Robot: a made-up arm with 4 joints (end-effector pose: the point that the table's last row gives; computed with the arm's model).
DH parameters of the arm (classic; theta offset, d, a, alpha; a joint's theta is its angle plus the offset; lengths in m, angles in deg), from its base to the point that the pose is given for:
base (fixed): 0 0.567 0.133 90
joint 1: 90 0.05 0.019 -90
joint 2: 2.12 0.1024 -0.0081 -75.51
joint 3: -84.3 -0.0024 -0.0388 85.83
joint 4: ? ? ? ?
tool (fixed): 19.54 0.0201 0 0
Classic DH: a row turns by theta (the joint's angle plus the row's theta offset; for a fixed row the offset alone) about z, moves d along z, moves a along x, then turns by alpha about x.
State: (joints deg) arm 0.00 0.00 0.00 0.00
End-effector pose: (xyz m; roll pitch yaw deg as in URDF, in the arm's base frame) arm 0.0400 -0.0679 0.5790 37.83 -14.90 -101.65
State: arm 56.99 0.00 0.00 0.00
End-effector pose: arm 0.0723 -0.0679 0.4955 93.07 1.35 -108.79
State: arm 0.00 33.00 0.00 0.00
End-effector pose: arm 0.0400 -0.0689 0.5899 47.11 -46.98 -106.62
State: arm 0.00 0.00 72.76 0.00
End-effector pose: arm 0.0372 -0.0688 0.5743 -40.59 -30.32 -69.55
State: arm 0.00 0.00 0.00 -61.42
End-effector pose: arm 0.0766 -0.0805 0.5746 40.51 -8.74 -41.11
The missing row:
joint 4: -48.72 0.0118 0.0353 -133.75
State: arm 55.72 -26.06 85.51 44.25
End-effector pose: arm 0.0647 -0.0369 0.4902 25.73 -42.18 -125.76
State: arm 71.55 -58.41 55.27 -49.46
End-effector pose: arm 0.1353 -0.0409 0.4827 64.76 -15.52 -15.21
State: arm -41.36 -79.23 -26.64 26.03
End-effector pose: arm 0.0665 -0.0448 0.6456 -27.43 9.69 -175.22
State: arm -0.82 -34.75 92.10 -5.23
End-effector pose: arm 0.0360 -0.0606 0.5635 -44.99 9.57 -63.31
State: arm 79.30 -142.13 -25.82 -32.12
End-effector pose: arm 0.1173 -0.0262 0.4922 165.00 -6.66 37.56
